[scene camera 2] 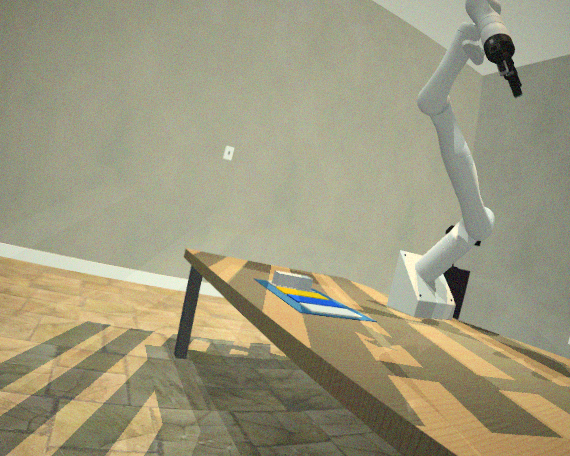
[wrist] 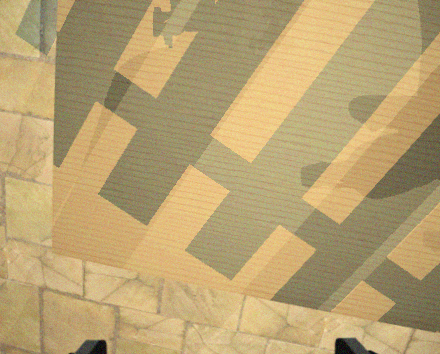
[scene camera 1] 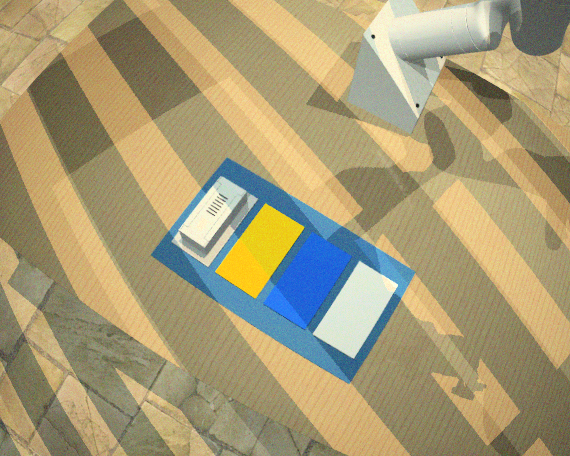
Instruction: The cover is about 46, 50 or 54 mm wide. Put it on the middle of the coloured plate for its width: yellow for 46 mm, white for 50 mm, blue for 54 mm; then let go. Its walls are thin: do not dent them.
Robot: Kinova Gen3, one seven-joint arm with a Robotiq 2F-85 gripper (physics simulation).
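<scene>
A pale grey, box-shaped cover (scene camera 1: 212,215) (scene camera 2: 292,280) with dark slots on top stands upright on a light base plate (scene camera 1: 201,257). I cannot tell its width by eye. Beside it lie the yellow plate (scene camera 1: 260,250) (scene camera 2: 302,292), then the blue plate (scene camera 1: 307,280) (scene camera 2: 316,301), then the white plate (scene camera 1: 356,310) (scene camera 2: 332,311), all bare. My gripper (scene camera 2: 517,94) (wrist: 221,346) is open and empty, high above the table and far from the cover. The cover and plates do not show in the wrist view.
The plates lie on a blue mat (scene camera 1: 280,325) on the wooden table (scene camera 1: 125,210) (scene camera 2: 350,370) (wrist: 280,190), which has striped shadows. The arm's white base (scene camera 1: 385,85) (scene camera 2: 417,295) stands at the table's far side. Stone floor (wrist: 75,310) shows beyond the table edge.
</scene>
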